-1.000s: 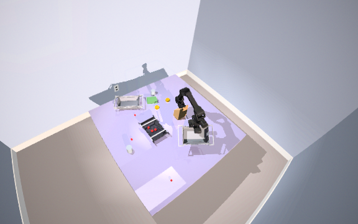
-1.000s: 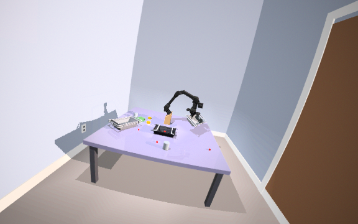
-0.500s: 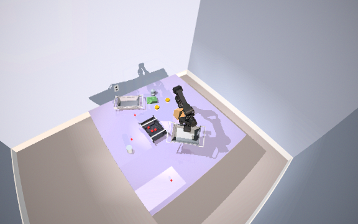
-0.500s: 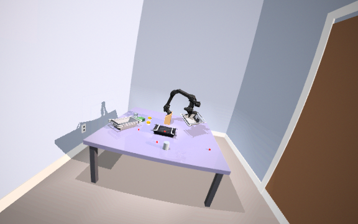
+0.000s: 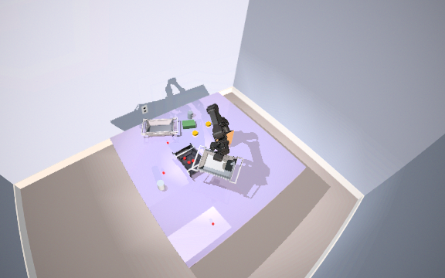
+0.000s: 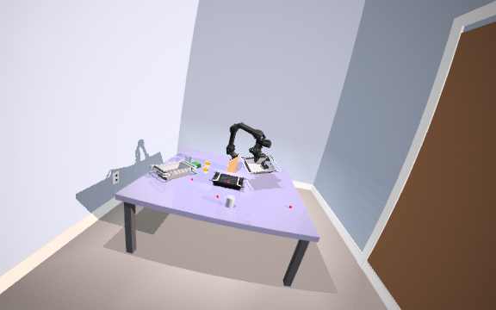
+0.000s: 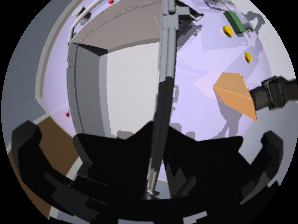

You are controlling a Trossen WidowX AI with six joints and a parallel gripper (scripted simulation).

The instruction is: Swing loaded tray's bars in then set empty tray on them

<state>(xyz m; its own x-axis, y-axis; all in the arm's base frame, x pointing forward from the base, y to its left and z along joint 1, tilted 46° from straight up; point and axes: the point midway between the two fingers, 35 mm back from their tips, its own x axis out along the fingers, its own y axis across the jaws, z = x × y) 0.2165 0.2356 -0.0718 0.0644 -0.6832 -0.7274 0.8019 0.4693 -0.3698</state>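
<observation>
My gripper tip is 6 cm short of the grey tray and 4 cm to the right of it. Round my gripper tip: green block 57 cm to the right, 19 cm below, 5 cm behind.
</observation>
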